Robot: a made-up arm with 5 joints.
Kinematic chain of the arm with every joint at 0, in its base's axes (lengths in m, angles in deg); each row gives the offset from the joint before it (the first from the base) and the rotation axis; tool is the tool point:
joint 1: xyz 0 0 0.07 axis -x
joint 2: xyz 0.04 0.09 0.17 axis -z
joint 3: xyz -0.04 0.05 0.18 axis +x
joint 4: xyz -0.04 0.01 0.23 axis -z
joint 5: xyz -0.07 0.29 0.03 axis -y
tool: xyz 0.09 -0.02 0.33
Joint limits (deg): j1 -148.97..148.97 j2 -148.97..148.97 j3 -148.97..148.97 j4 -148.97..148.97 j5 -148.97..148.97
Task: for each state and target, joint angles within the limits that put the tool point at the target. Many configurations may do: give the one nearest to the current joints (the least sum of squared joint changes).
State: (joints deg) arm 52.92 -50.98 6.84 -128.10 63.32
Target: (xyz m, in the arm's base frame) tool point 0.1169 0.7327 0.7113
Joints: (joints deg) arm 54.31 -56.09 -13.92 -132.31 47.59
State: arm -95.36 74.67 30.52 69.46 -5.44
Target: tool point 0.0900 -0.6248 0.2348
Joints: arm -52.36 47.95 31.24 59.33 -62.08
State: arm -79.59 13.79 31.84 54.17 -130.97
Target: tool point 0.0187 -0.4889 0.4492
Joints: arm -88.25 -9.22 48.72 17.45 -148.97
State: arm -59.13 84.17 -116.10 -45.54 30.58
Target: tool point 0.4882 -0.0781 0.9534
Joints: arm -47.22 79.06 -68.72 -69.99 42.41
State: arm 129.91 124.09 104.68 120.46 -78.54
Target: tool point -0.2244 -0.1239 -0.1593
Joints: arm 125.26 126.14 83.97 120.24 -63.36
